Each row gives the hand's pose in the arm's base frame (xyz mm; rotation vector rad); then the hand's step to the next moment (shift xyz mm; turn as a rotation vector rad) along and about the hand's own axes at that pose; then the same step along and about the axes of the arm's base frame.
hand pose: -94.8 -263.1 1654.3 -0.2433 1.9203 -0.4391
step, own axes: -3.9 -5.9 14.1 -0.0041 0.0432 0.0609
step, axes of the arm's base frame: 14.3 -6.6 1.0 0.0594 0.0294 -0.0347
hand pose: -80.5 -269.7 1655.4 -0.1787 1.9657 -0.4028
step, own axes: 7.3 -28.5 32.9 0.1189 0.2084 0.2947
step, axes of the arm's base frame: 25.2 -35.3 -8.3 0.2293 0.0994 -0.2863
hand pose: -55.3 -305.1 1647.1 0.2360 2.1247 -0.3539
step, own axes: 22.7 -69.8 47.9 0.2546 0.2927 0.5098
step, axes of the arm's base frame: 4.1 -81.2 -32.8 0.3497 0.1097 -0.5254
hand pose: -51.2 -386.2 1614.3 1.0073 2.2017 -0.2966
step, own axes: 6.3 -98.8 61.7 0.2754 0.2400 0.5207
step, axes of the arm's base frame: -45.1 -91.3 -57.0 0.3067 0.0813 -0.5513
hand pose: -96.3 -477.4 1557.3 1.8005 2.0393 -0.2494
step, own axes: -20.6 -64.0 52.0 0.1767 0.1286 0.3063
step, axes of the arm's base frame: -51.5 -48.8 -46.8 0.1668 0.0592 -0.3320
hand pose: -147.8 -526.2 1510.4 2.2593 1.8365 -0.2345
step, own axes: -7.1 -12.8 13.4 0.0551 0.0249 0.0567
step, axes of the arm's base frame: -13.8 -7.8 -11.9 0.0366 0.0319 -0.0672
